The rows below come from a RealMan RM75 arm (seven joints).
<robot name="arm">
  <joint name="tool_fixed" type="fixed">
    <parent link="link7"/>
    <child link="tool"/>
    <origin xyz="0 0 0" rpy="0 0 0"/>
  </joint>
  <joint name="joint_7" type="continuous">
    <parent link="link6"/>
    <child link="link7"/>
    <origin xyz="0 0 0.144" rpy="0 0 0"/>
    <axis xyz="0 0 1"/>
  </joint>
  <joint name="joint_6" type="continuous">
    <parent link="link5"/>
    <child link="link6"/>
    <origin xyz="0 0 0" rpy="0 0 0"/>
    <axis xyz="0 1 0"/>
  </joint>
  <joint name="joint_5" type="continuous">
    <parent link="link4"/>
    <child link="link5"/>
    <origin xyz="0 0 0.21" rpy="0 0 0"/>
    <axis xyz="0 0 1"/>
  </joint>
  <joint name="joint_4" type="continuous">
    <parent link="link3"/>
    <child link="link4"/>
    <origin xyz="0 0 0" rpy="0 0 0"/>
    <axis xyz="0 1 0"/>
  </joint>
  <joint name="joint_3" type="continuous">
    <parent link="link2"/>
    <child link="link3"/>
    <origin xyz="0 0 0.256" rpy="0 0 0"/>
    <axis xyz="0 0 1"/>
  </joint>
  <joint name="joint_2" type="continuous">
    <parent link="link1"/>
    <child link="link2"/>
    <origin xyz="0 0 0" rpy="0 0 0"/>
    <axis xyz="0 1 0"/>
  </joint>
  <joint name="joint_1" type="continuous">
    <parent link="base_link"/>
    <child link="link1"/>
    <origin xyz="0 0 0.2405" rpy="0 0 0"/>
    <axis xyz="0 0 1"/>
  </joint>
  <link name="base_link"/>
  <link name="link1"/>
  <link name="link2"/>
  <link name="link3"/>
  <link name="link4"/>
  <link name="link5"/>
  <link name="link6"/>
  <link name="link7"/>
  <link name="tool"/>
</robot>
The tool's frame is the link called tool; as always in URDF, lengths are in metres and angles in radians. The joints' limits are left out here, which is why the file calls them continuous.
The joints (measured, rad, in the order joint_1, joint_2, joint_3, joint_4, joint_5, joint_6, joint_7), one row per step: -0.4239, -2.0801, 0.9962, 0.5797, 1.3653, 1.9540, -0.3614; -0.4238, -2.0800, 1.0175, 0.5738, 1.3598, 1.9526, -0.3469; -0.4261, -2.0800, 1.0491, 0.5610, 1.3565, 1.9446, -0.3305; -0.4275, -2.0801, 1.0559, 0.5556, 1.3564, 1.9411, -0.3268; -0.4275, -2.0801, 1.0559, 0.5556, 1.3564, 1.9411, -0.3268; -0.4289, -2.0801, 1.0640, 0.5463, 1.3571, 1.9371, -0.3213; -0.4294, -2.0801, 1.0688, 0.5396, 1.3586, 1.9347, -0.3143; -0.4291, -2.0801, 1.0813, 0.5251, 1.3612, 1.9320, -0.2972; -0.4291, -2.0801, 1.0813, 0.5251, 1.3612, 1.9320, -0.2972; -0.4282, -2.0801, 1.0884, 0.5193, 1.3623, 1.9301, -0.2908; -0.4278, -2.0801, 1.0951, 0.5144, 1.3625, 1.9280, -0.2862; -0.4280, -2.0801, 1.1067, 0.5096, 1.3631, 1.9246, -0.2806; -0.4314, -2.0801, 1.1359, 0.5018, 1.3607, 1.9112, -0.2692
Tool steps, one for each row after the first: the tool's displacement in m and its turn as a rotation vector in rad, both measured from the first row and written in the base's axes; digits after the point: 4 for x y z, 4 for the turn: 0.0007, -0.0016, -0.0031, -0.0040, 0.0037, -0.0110; 0.0013, -0.0034, -0.0089, -0.0173, 0.0139, -0.0204; 0.0013, -0.0036, -0.0107, -0.0214, 0.0167, -0.0201; 0.0013, -0.0036, -0.0107, -0.0214, 0.0167, -0.0201; 0.0009, -0.0042, -0.0130, -0.0274, 0.0201, -0.0183; 0.0003, -0.0048, -0.0147, -0.0291, 0.0230, -0.0180; -0.0010, -0.0069, -0.0183, -0.0334, 0.0285, -0.0198; -0.0010, -0.0069, -0.0183, -0.0334, 0.0285, -0.0198; -0.0017, -0.0080, -0.0200, -0.0369, 0.0319, -0.0200; -0.0021, -0.0089, -0.0216, -0.0405, 0.0348, -0.0199; -0.0023, -0.0099, -0.0239, -0.0467, 0.0405, -0.0226; -0.0018, -0.0109, -0.0291, -0.0579, 0.0559, -0.0298
